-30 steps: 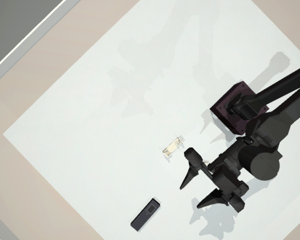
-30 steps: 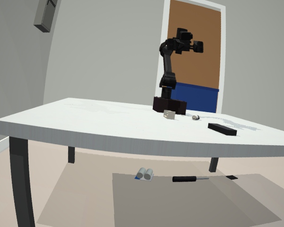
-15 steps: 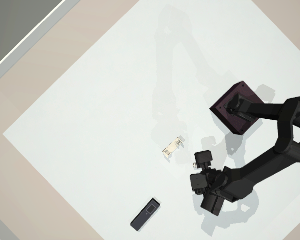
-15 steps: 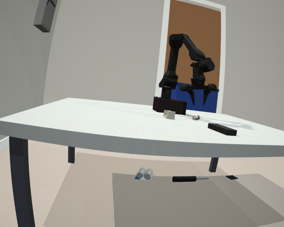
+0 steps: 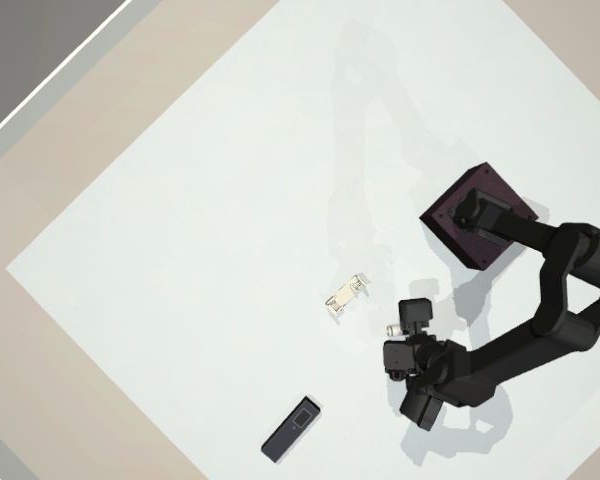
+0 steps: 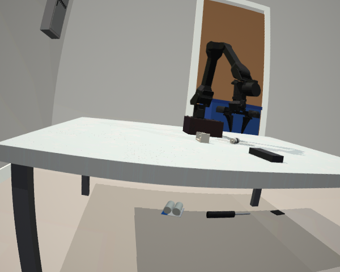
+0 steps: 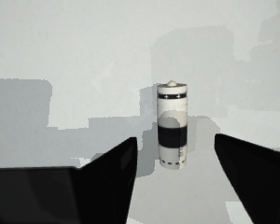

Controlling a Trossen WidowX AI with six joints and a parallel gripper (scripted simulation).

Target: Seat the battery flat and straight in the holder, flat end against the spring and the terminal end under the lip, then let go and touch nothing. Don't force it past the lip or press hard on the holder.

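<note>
My gripper tip is now 30 mm above the battery. From my gripper tip the other things lie so: screwdriver: 350 mm ahead, 80 mm to the right, 230 mm below; then black flat box: 350 mm ahead, 30 mm below.
</note>
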